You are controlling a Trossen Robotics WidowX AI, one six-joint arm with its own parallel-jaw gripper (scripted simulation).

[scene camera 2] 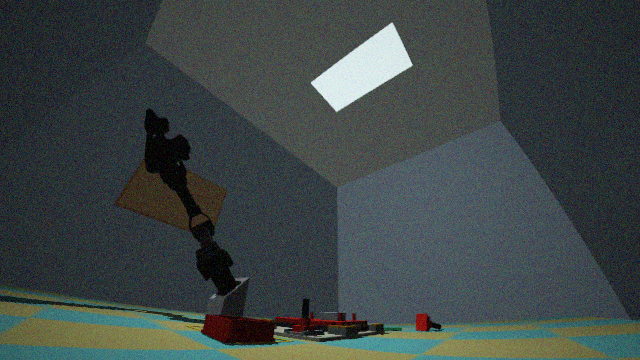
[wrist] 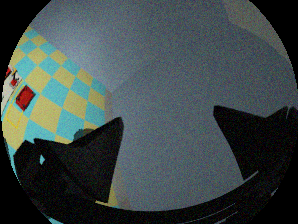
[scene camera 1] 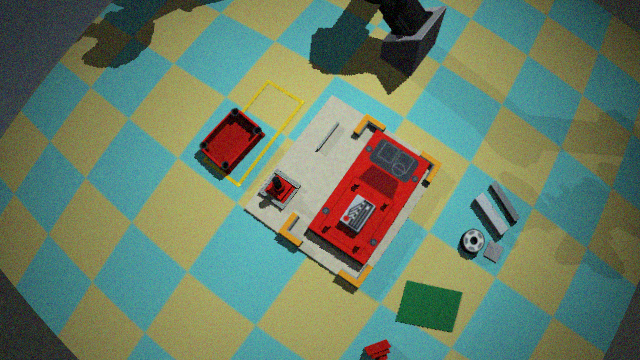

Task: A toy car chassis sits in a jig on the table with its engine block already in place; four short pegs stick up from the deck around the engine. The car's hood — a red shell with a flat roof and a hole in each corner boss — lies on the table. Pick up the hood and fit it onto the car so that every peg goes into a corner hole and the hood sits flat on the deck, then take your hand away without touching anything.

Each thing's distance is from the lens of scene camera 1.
red hood [scene camera 1: 236, 134]: 80 cm
grey engine block [scene camera 1: 359, 211]: 71 cm
jig [scene camera 1: 319, 158]: 77 cm
The marked spots on the grey engine block and the red hood are 26 cm apart.
